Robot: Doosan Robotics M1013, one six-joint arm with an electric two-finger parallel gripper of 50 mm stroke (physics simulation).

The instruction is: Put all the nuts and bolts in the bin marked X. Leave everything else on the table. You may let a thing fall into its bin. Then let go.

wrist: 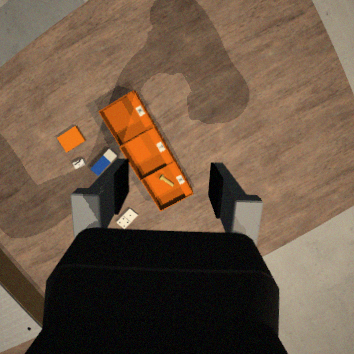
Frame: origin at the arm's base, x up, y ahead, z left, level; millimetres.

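Where they show: gripper, fingertip midpoint: (168, 177).
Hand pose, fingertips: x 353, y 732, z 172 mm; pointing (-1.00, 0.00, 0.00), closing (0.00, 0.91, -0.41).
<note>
Things, the pixels of their top centre, and the offset from my fingertips. "spot": a spot on its surface instead.
- brass bolt at its top centre: (166, 181) dx -412, dy -61, dz -117 mm
- marked X at a spot on its surface: (180, 179) spot: dx -397, dy -29, dz -119 mm
- bin's middle compartment at a spot on its surface: (145, 152) spot: dx -426, dy -80, dz -41 mm
- orange square block at its top centre: (70, 138) dx -423, dy -223, dz +51 mm
- small white piece with black marks, top centre: (78, 163) dx -421, dy -230, dz -6 mm
- white eraser at its top centre: (103, 162) dx -420, dy -176, dz -24 mm
- white domino at its top centre: (126, 218) dx -426, dy -187, dz -170 mm
A brass bolt (167, 180) lies in the end compartment of the orange three-part bin, the one marked X (180, 179), nearest the gripper. My gripper (168, 177) is open and empty, high above the table, with its fingers apart on either side of that end compartment in the view. No other bolt and no nut shows in the view.
The bin's middle compartment (145, 152) and far compartment (125, 119) carry their own labels. Left of the bin lie an orange square block (71, 139), a small white piece with black marks (78, 163), a blue and white eraser (103, 162) and a white domino (127, 218).
</note>
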